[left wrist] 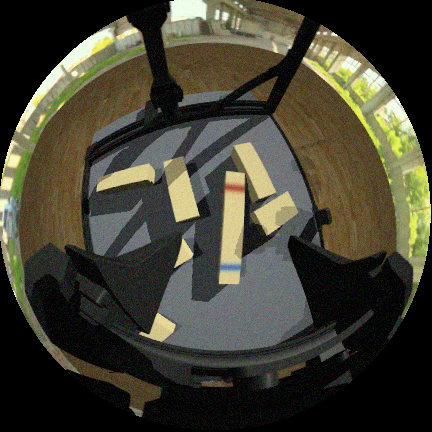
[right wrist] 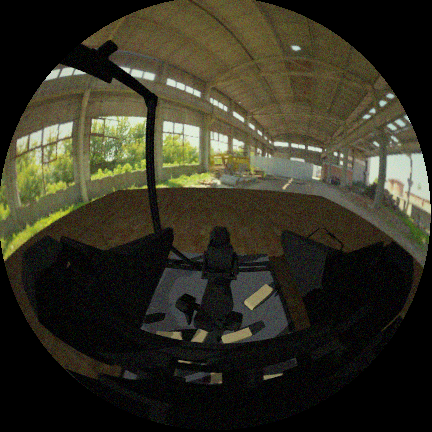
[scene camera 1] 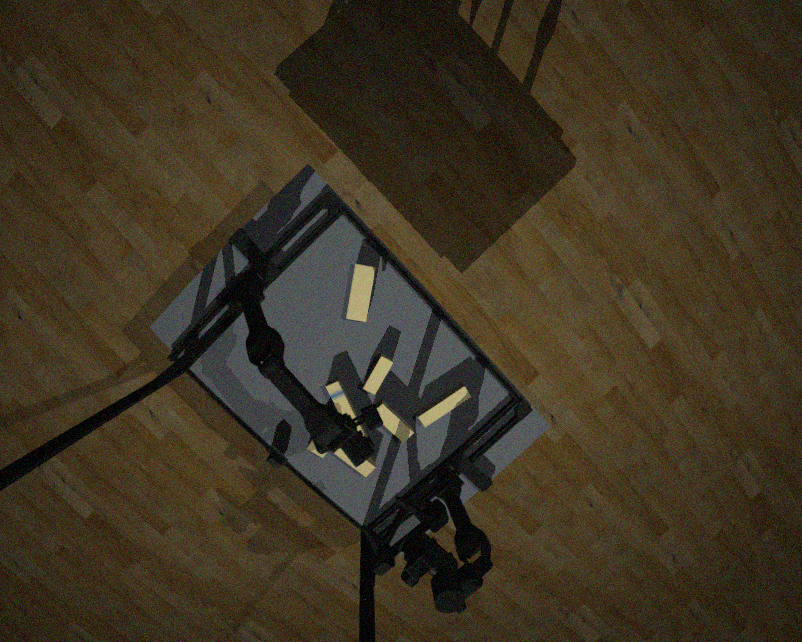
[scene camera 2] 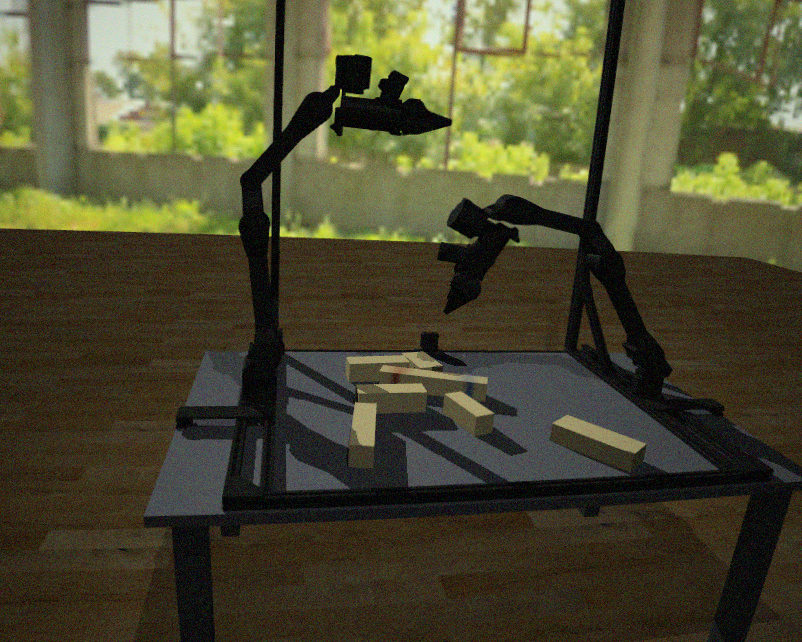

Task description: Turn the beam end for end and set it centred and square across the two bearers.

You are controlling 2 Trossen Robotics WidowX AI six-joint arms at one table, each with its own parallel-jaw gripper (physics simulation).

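Where they show: left gripper, fingertip midpoint: (left wrist: 237, 239) (right wrist: 202, 329) (scene camera 2: 446, 306); right gripper, fingertip midpoint: (right wrist: 228, 234) (scene camera 1: 378, 512) (scene camera 2: 445, 123); left arm's base, link origin: (scene camera 1: 251, 284) (scene camera 2: 645, 394); right arm's base, link origin: (left wrist: 171, 114) (scene camera 1: 445, 475) (scene camera 2: 257, 399).
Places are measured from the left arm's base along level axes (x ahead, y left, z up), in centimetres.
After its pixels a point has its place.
Note:
The pale beam (scene camera 1: 341, 404) @[y -6.2, x 46.9, z 2.5 cm] (scene camera 2: 434, 381) @[y -5.5, x 51.9, z 1.6 cm] (left wrist: 232, 227) @[y -7.6, x 51.5, z 2.5 cm] has a red band near one end and a blue band near the other. It lies among plain blocks; the red end is at the top in the left wrist view. I cannot tell which blocks are the bearers; two near it are a long one (left wrist: 258, 170) @[y -17.8, x 62.5, z 2.8 cm] (scene camera 2: 374, 368) @[y -14.4, x 64.6, z 1.4 cm] and another (left wrist: 183, 195) @[y 0.6, x 60.8, z 2.8 cm] (scene camera 2: 394, 399) @[y 3.6, x 62.9, z 1.2 cm]. My left gripper (scene camera 2: 446, 311) @[y -4.4, x 51.0, z 19.9 cm] (left wrist: 237, 239) @[y -4.4, x 51.0, z 19.9 cm] is open and empty, high above the beam, and hides part of it in scene camera 1. My right gripper (scene camera 2: 450, 121) @[y -0.1, x 55.7, z 58.2 cm] is open and empty, raised far above the table.
A tilted-looking block (left wrist: 275, 212) @[y -18.9, x 51.8, z 1.9 cm] (scene camera 2: 423, 361) @[y -18.2, x 51.7, z 1.9 cm] sits beside the long one. Other blocks lie toward the front in scene camera 2: one (scene camera 2: 362, 435) @[y 22.3, x 72.1, z 2.5 cm] at the left, one (scene camera 2: 468, 413) @[y 12.7, x 49.2, z 2.0 cm] near the middle, one (scene camera 2: 597, 443) @[y 26.0, x 27.2, z 1.3 cm] at the right. Dark rails (scene camera 2: 468, 494) @[y 37.4, x 56.2, z -1.0 cm] edge the table.

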